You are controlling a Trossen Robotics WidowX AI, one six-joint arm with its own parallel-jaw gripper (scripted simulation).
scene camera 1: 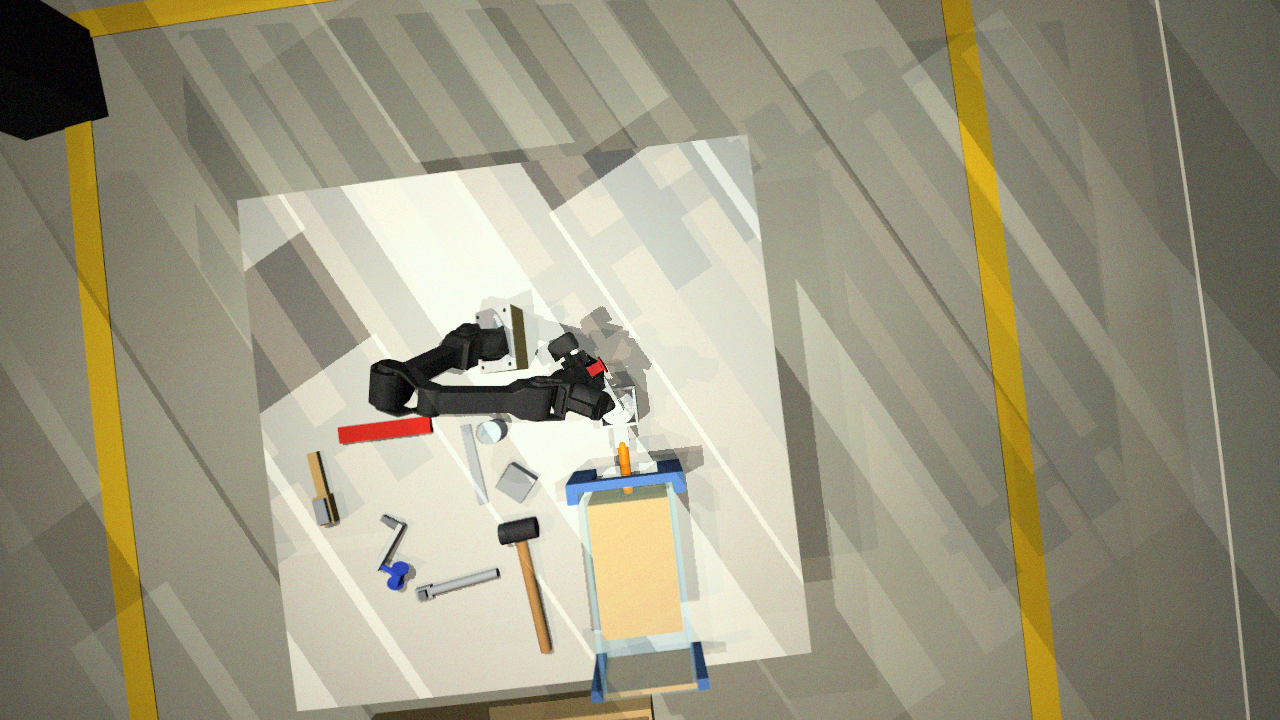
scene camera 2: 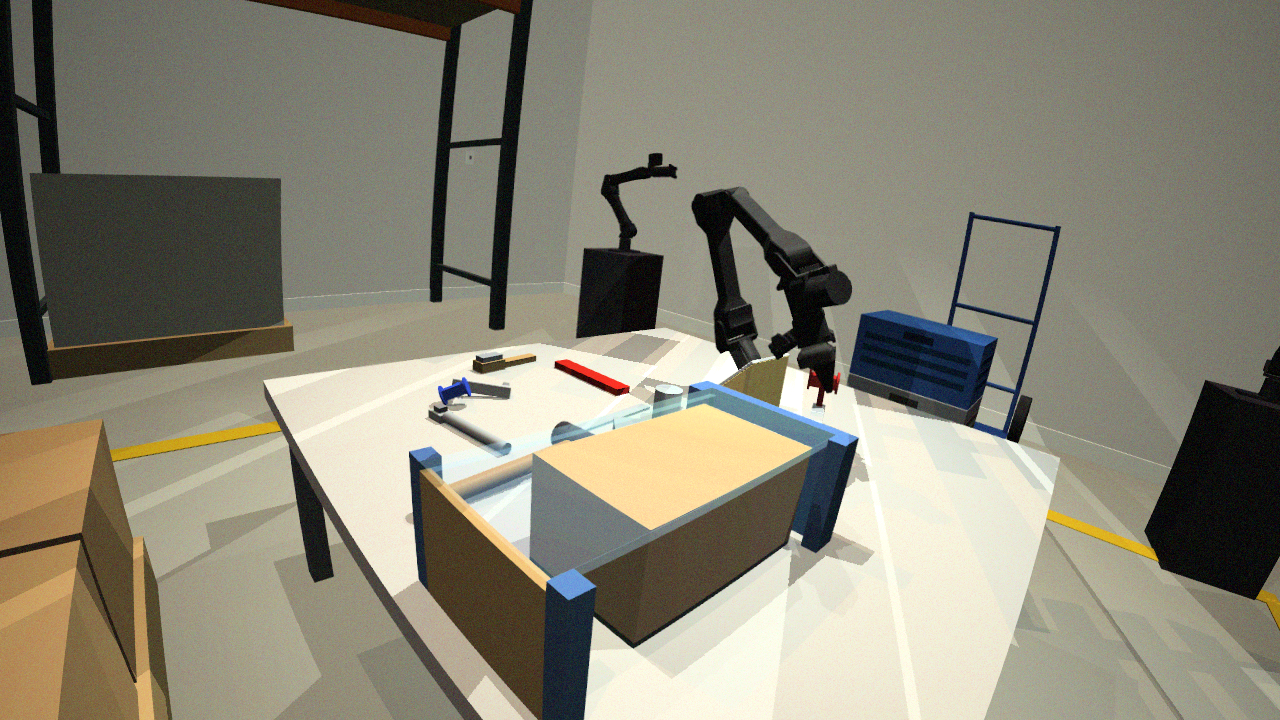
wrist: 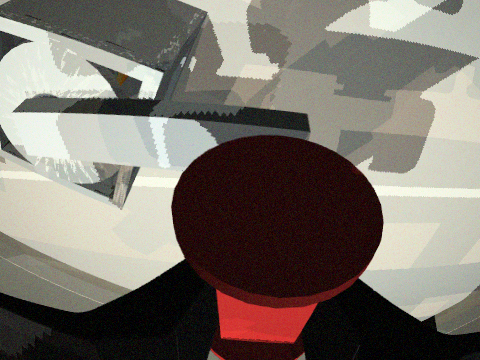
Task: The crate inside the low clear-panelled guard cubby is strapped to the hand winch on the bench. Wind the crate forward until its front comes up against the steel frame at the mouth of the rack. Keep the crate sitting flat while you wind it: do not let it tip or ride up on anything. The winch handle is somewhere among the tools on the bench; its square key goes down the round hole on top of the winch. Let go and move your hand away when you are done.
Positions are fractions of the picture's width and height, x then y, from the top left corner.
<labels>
brush: scene camera 1 0.25, 0.70; scene camera 2 0.38, 0.50; not seen in the wrist view (out of frame)
</labels>
